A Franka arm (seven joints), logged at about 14 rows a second.
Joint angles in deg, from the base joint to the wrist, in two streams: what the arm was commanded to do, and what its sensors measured. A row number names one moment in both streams.
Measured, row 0:
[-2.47, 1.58, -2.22, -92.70, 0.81, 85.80, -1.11]
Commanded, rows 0 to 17:
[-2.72, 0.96, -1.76, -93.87, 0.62, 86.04, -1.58]
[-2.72, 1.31, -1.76, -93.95, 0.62, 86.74, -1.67]
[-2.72, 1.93, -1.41, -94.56, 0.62, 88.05, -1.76]
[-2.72, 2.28, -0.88, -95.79, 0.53, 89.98, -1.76]
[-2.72, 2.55, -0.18, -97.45, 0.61, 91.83, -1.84]
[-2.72, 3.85, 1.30, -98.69, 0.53, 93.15, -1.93]
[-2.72, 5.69, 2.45, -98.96, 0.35, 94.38, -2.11]
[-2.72, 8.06, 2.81, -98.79, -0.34, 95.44, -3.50]
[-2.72, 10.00, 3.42, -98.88, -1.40, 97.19, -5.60]
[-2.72, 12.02, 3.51, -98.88, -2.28, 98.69, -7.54]
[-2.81, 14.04, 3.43, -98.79, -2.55, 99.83, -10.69]
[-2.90, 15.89, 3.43, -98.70, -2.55, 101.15, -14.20]
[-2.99, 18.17, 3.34, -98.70, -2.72, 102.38, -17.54]
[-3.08, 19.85, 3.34, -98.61, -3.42, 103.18, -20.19]
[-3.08, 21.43, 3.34, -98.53, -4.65, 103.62, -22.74]
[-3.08, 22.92, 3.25, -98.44, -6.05, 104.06, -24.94]
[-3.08, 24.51, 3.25, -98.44, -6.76, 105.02, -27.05]
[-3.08, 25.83, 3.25, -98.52, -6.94, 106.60, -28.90]
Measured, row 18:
[-2.70, 23.42, 3.01, -99.67, -5.67, 105.05, -24.81]
